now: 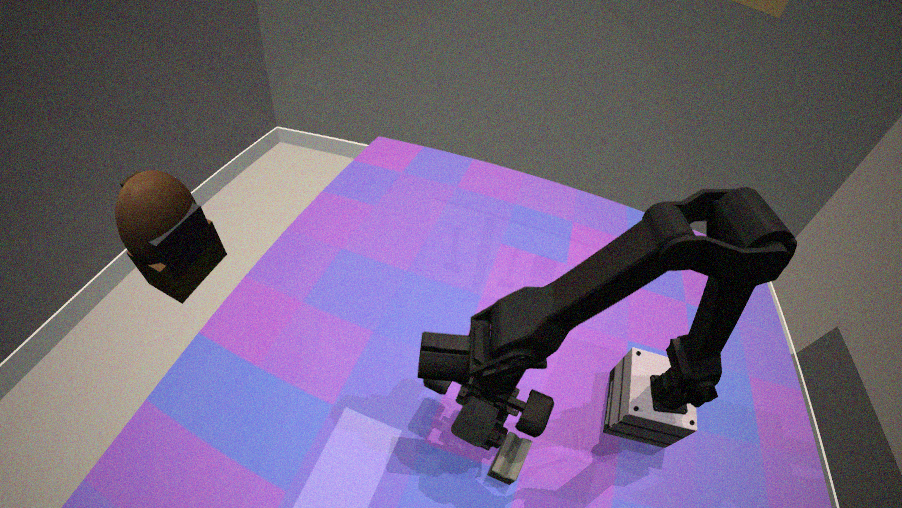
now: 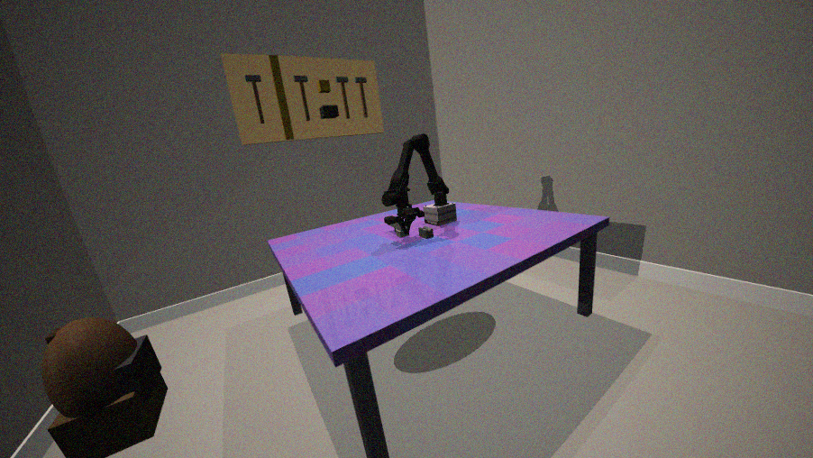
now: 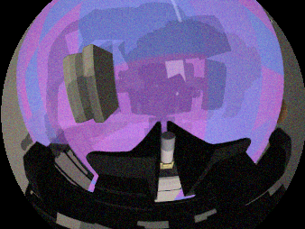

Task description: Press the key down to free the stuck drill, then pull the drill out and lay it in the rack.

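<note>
Right now my gripper tip is 50 mm to the left of the drill, 30 mm below it and 10 mm past it. The rest, counted from my gripper tip: long grey block: 110 mm to the right, 30 mm behind, 30 mm above; then grooved grey rack: 70 mm to the left, 60 mm behind; then dark key: 140 mm to the right, 40 mm behind, 30 mm above.
</note>
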